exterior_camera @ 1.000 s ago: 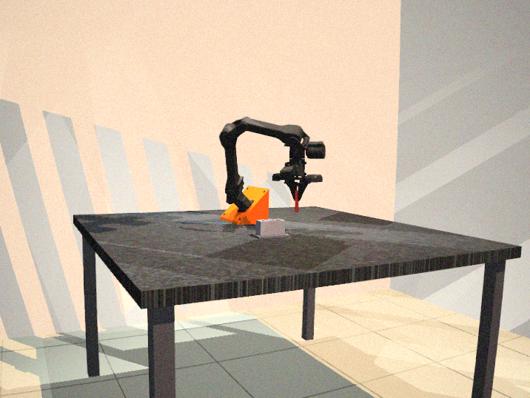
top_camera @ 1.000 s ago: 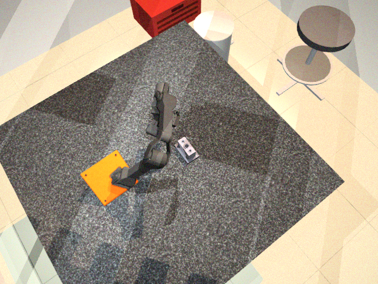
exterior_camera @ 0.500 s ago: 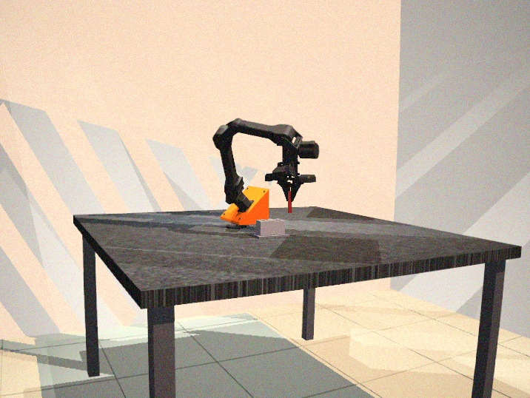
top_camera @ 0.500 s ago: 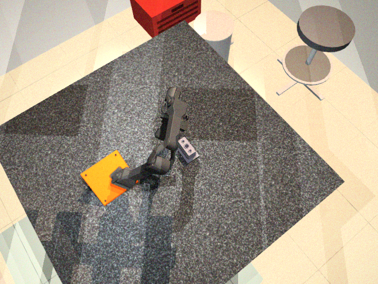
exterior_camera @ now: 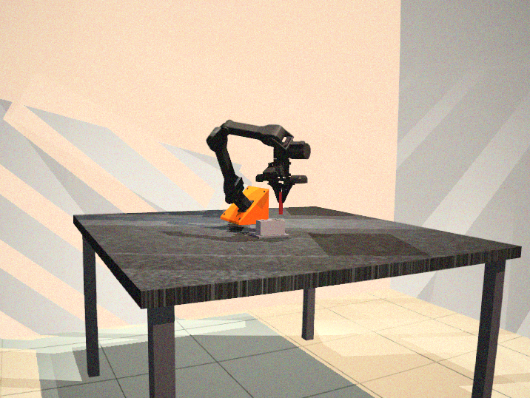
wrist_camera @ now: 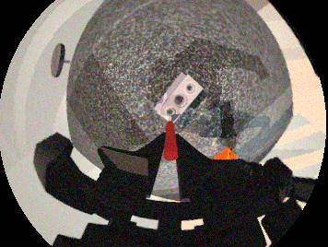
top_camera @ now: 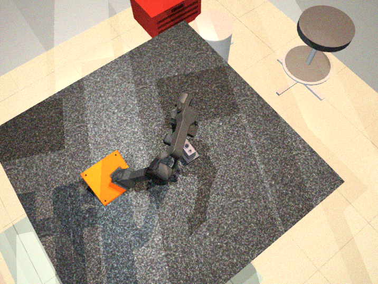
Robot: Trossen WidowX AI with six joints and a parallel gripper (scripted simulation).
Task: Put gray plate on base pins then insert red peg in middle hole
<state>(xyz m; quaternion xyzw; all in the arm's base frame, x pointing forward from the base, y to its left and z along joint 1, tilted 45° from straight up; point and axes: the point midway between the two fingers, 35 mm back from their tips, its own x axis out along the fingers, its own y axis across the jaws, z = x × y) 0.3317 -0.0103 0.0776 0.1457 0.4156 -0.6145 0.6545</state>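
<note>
The gray plate lies 50 mm to the right of my gripper tip and 70 mm below it. The rest, counted from my gripper tip: red peg right at my gripper tip; then base 50 mm to the right, 110 mm below.
</note>
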